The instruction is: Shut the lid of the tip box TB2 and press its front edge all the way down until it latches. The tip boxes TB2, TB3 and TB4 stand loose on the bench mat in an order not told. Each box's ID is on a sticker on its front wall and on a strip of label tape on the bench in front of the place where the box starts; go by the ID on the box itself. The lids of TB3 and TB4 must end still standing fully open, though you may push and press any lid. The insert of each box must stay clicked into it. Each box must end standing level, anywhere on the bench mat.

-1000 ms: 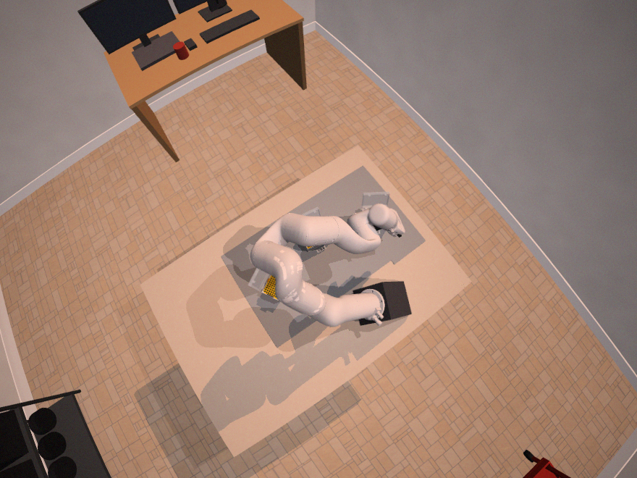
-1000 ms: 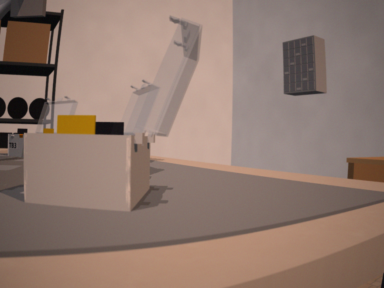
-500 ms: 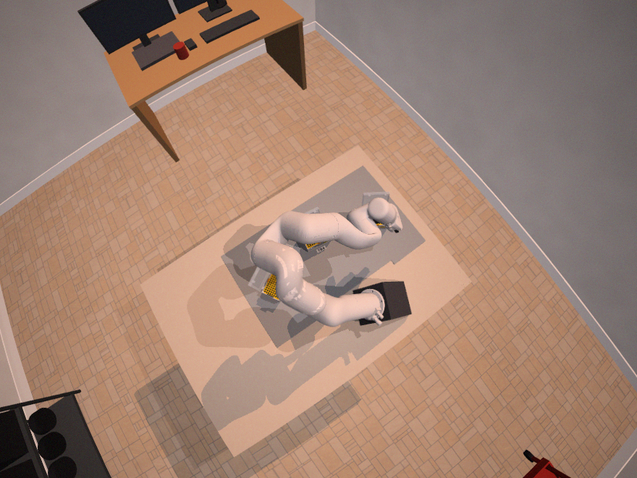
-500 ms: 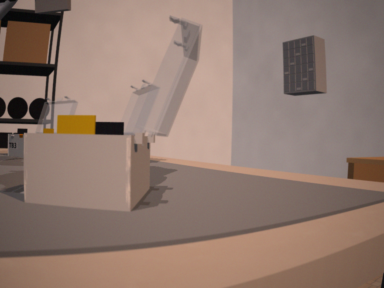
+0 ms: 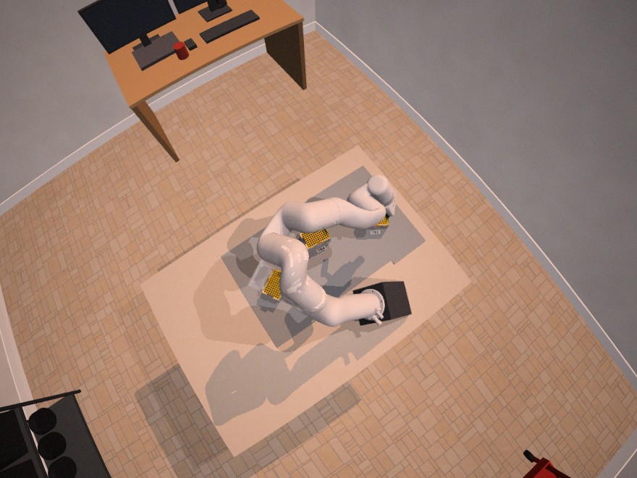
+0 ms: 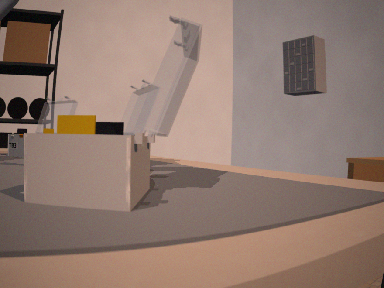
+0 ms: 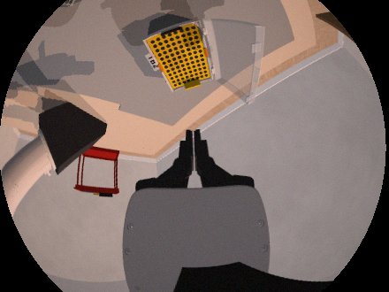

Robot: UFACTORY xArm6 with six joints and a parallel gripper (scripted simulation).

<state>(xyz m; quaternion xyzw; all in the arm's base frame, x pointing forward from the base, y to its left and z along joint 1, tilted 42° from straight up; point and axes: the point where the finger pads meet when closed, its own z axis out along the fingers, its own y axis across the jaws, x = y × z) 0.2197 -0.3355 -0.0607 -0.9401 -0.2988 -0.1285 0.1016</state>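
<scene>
My hand is 100 mm above the clear lid, 90 mm short of it and 10 mm to the left of it. Round my hand: box marked TB3: 580 mm to the left, 130 mm below, 60 mm ahead; label tape: 190 mm below, 50 mm to the left, 10 mm behind.
</scene>
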